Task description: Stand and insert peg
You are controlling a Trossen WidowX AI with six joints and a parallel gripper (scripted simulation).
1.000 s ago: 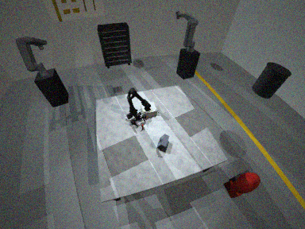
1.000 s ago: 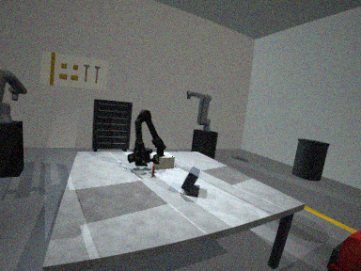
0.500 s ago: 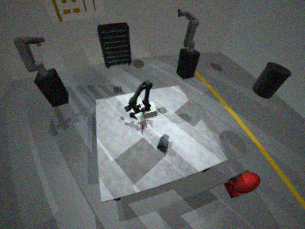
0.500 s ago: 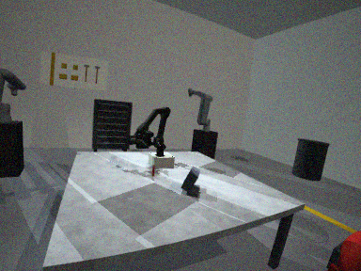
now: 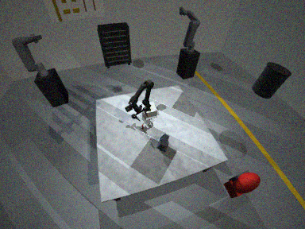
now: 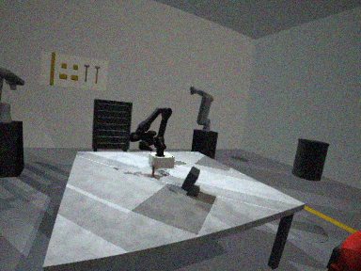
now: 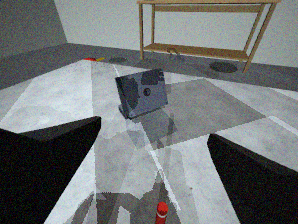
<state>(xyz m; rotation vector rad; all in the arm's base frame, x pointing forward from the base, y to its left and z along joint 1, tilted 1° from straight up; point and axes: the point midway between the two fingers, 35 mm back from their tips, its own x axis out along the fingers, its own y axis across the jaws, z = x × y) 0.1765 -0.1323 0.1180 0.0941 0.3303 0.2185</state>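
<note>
Right now the red peg is 10 mm behind my gripper tip, 20 mm to the right of it and 140 mm below it. Also, from my gripper tip: sloped panel 270 mm ahead, 100 mm to the left, 120 mm below.
</note>
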